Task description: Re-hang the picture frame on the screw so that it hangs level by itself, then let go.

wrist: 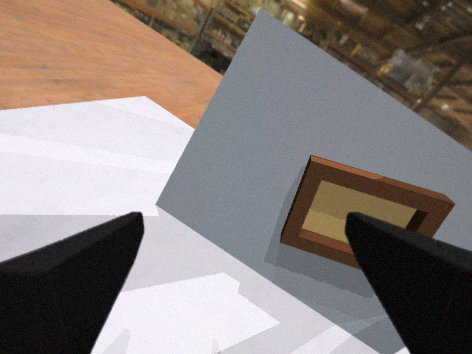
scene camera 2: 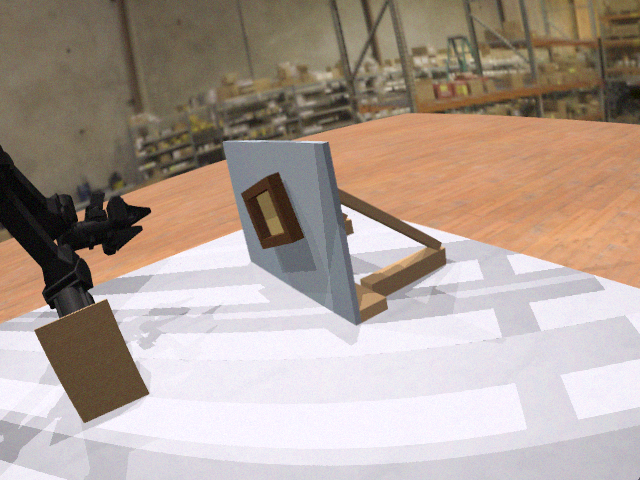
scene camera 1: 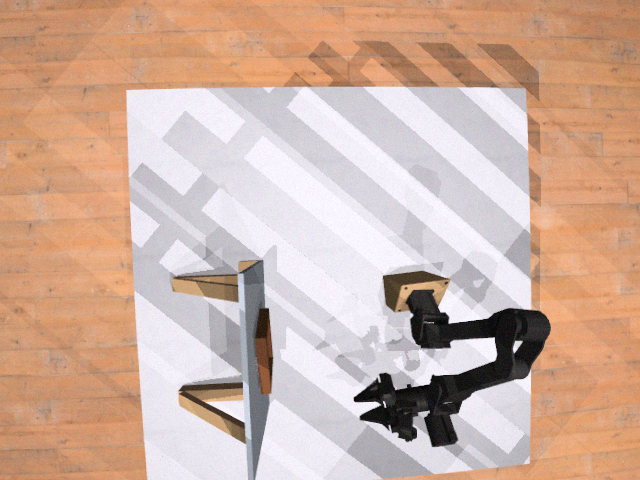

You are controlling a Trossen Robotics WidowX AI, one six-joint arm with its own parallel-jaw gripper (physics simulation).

Labels:
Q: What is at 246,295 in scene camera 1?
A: A grey wall panel.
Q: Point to a wooden brace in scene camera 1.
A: At 234,427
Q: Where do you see a brown picture frame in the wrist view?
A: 328,191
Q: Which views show the brown picture frame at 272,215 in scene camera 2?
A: The wrist view, scene camera 2 and scene camera 1: all of them.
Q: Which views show my gripper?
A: The wrist view, scene camera 2 and scene camera 1: all of them.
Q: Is my gripper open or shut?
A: Open.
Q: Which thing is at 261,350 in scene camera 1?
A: A brown picture frame.

